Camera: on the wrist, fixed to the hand. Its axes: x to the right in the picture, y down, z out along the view.
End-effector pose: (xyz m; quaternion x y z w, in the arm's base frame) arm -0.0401 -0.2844 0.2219 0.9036 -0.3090 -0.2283 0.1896
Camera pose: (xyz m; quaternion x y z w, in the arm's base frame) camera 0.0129 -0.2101 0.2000 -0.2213 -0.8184 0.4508 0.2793
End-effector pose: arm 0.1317 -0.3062 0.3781 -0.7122 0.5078 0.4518 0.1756
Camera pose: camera 0.2227 -0.2834 0.3759 -0.3594 -0.7481 0.0518 0.5554
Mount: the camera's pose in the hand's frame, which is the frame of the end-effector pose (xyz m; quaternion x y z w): -0.0041 -0.0904 -0.0250 0.0318 0.2879 0.9571 0.0030
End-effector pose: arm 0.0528 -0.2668 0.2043 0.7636 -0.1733 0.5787 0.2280
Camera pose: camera 0.0794 -0.1775 0.1927 0.3229 0.6473 -0.4453 0.5276
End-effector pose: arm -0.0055 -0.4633 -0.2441 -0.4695 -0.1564 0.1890 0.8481
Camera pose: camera 0.0177 -0.5277 -0.1799 0.1786 -0.6991 -0.6821 0.1184
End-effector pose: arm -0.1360 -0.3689 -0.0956 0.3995 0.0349 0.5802 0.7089
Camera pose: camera -0.0783 -0.3599 -0.1691 0.1099 0.1597 -0.7942 0.5760
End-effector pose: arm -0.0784 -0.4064 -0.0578 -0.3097 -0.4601 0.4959 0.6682
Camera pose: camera -0.0216 -0.4378 0.0100 0.5628 -0.5032 -0.5665 0.3303
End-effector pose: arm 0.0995 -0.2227 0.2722 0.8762 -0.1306 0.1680 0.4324
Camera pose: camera 0.1251 -0.1488 0.2202 0.1570 0.7092 -0.6708 0.1498
